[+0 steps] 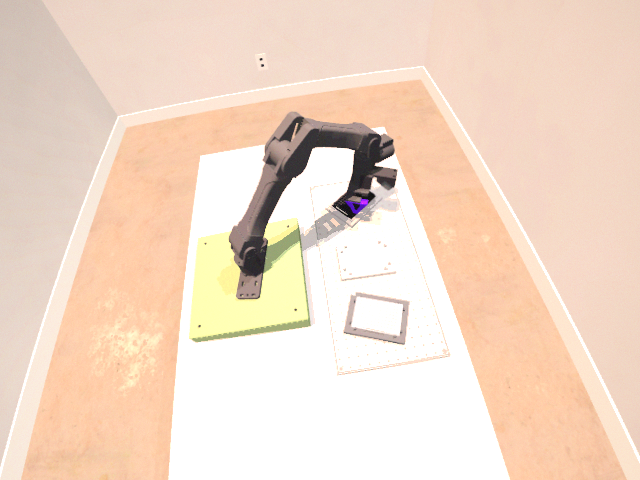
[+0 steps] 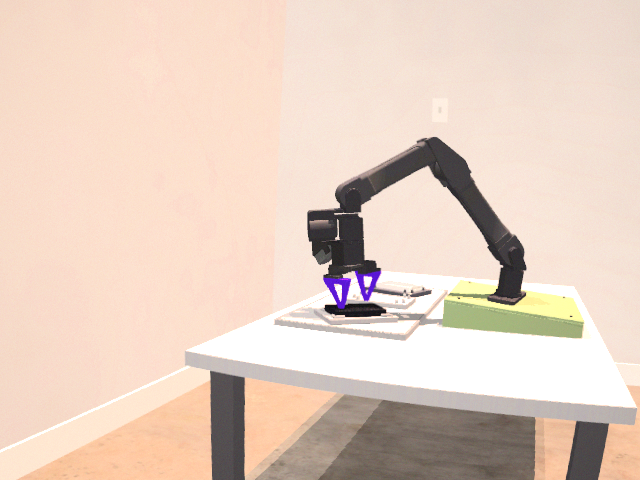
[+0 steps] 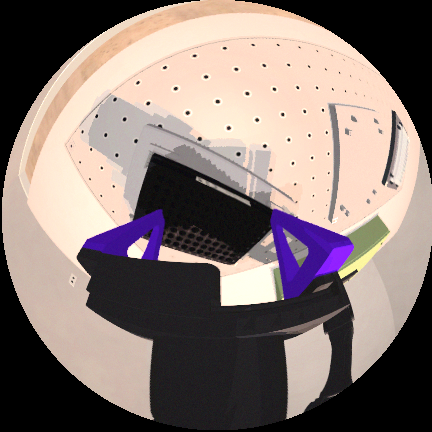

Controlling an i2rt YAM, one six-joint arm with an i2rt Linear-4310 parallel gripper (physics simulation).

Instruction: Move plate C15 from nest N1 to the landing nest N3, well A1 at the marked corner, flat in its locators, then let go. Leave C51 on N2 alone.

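Observation:
A black well plate (image 1: 341, 207) (image 2: 372, 310) (image 3: 200, 210) lies on a pale nest (image 1: 353, 223) (image 2: 361, 319) at the far end of the perforated board, turned at an angle to the board. My gripper (image 1: 355, 208) (image 2: 354, 303) (image 3: 217, 214) is open, with purple fingertips low at opposite edges of the black plate; contact cannot be told. A pale nest (image 1: 365, 260) (image 3: 360, 160) with small pegs stands empty in the middle. A white plate-like piece (image 1: 379, 315) (image 3: 399, 160) lies inside a dark grey frame (image 1: 350, 316) (image 3: 389, 150) beyond it. Plate codes, nest labels and well A1 are not readable.
The perforated board (image 1: 361, 356) (image 2: 299, 317) (image 3: 230, 112) lies on the white table (image 1: 258, 403) (image 2: 413, 369). The arm's base stands on a yellow-green block (image 1: 279, 310) (image 2: 558, 304) (image 3: 370, 240) beside the board. The arm's shadow falls across the board.

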